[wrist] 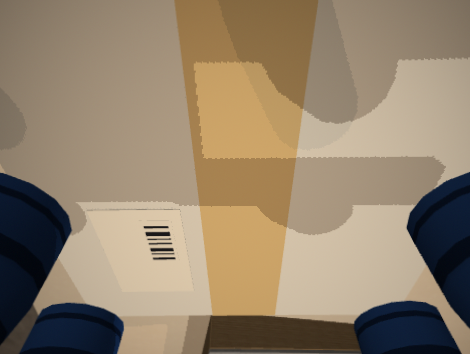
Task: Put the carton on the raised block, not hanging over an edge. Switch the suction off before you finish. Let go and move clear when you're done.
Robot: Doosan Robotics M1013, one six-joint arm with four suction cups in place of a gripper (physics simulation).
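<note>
The carton (345, 265) fills most of the wrist view. Its pale top has a wide tan tape strip down the middle and a barcode label at the lower left. Its near edge shows low in the view; its far part runs out of view. My four-cup suction gripper (237, 250) shows as four dark blue cups, two at each side. The cups are above the carton's top and apart from it, with their shadows falling on the top away from the cups. Nothing is held. The raised block cannot be made out for certain in this view.
A dark brown wood-edged box or plate (280, 334) with a thin strip of grey top shows at the bottom, just past the carton's near edge. A beige surface (142, 340) shows beside it at the lower left.
</note>
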